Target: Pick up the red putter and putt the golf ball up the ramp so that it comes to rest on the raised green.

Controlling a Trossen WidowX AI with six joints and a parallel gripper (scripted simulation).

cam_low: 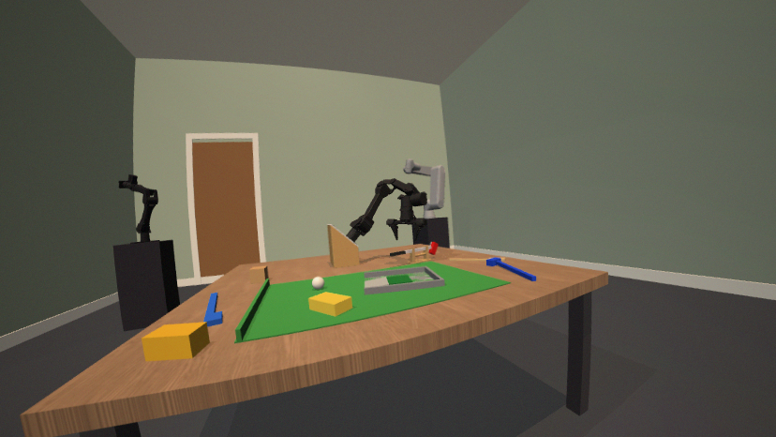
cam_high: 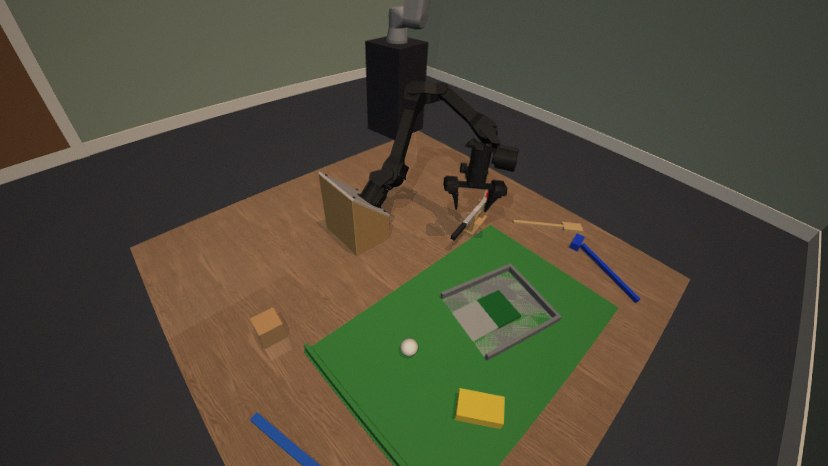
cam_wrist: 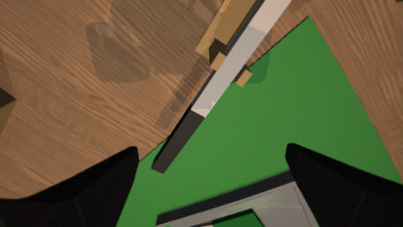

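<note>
Right now the red putter is 6 cm to the left of my gripper tip, 6 cm below it and 2 cm behind it. Round my gripper tip: green mat 28 cm to the right, 22 cm ahead, 11 cm below; then wooden tool 27 cm to the left, 21 cm ahead, 11 cm below; then wooden stand 8 cm to the left, 8 cm below, 2 cm behind.
</note>
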